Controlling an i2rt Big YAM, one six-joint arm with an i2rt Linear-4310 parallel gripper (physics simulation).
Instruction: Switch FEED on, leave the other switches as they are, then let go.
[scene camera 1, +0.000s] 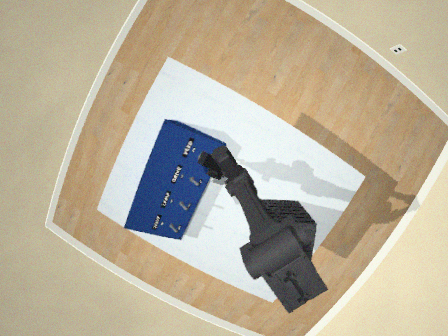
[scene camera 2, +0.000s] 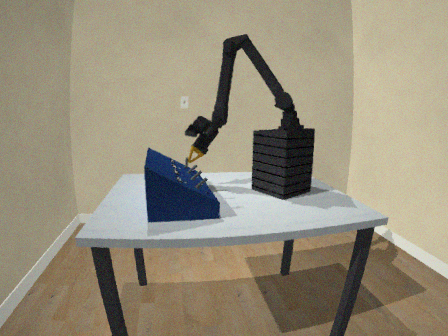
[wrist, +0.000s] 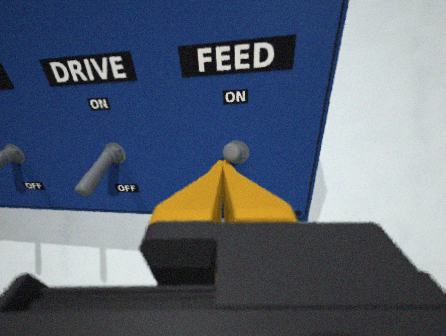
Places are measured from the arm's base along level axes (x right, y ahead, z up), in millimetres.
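Where they show: gripper, between the fingertips: (scene camera 2: 188, 162) (wrist: 222, 167); arm's base, origin of its link: (scene camera 2: 290, 129).
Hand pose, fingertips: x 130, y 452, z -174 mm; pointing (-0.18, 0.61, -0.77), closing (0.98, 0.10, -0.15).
Note:
Each offset is from my fingertips to the top centre of the thing. Level surfaces: height alone.
The blue switch box (scene camera 1: 150, 165) (scene camera 2: 180, 202) (wrist: 165, 120) has a sloping face. The FEED lever {dx +8, dy +10, dz +23 mm} (wrist: 236, 152) is seen almost end-on in the wrist view, below its ON label; its exact tilt is hard to tell. The DRIVE lever {dx -111, dy -12, dz +11 mm} (wrist: 96, 171) (scene camera 1: 195, 181) leans towards its OFF side, as do the LAMP lever {dx -230, dy -22, dz +11 mm} (scene camera 1: 184, 205) and the VALVE lever {dx -350, dy -32, dz +11 mm} (scene camera 1: 173, 228). My gripper (wrist: 222, 167) (scene camera 2: 189, 162) is shut and empty. Its fingertips are right at the lower left of the FEED lever, touching or nearly touching it. They hide FEED's OFF label.
The box stands on a white table {dz -120 mm} (scene camera 1: 150, 90) (scene camera 2: 260, 225). The arm's black ribbed pedestal (scene camera 2: 283, 165) stands on the table to the right in the second scene view. The DRIVE lever is the nearest neighbour, left of the fingers in the wrist view.

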